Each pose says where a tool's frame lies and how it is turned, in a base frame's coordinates. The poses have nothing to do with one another.
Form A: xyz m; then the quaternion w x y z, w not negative.
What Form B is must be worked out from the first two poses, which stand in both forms.
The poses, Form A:
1: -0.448 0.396 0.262 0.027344 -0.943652 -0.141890 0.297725
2: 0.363 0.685 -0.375 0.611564 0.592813 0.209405 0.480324
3: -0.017 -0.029 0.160 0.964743 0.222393 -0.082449 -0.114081
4: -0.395 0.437 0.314 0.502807 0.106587 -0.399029 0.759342
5: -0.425 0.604 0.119 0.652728 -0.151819 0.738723 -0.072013
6: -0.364 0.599 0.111 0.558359 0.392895 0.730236 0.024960
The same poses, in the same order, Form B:
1:
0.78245 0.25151 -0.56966 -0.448
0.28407 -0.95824 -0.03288 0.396
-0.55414 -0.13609 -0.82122 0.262
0 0 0 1

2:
0.45088 -0.33922 0.82561 0.363
0.83577 -0.16428 -0.52392 0.685
0.31336 0.92625 0.20944 -0.375
0 0 0 1

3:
0.96038 0.18345 -0.20983 -0.017
-0.25679 0.87505 -0.41029 -0.029
0.10834 0.44792 0.88749 0.160
0 0 0 1

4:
-0.47165 -0.84867 -0.23940 -0.395
0.67854 -0.17592 -0.71318 0.437
0.56314 -0.49881 0.65883 0.314
0 0 0 1

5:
-0.10179 -0.13029 0.98624 -0.425
-0.31831 0.94353 0.09180 0.604
-0.94250 -0.30459 -0.13752 0.119
0 0 0 1

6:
-0.06774 0.54594 0.83508 -0.364
0.60169 0.69002 -0.40230 0.599
-0.79586 0.47521 -0.37522 0.111
0 0 0 1

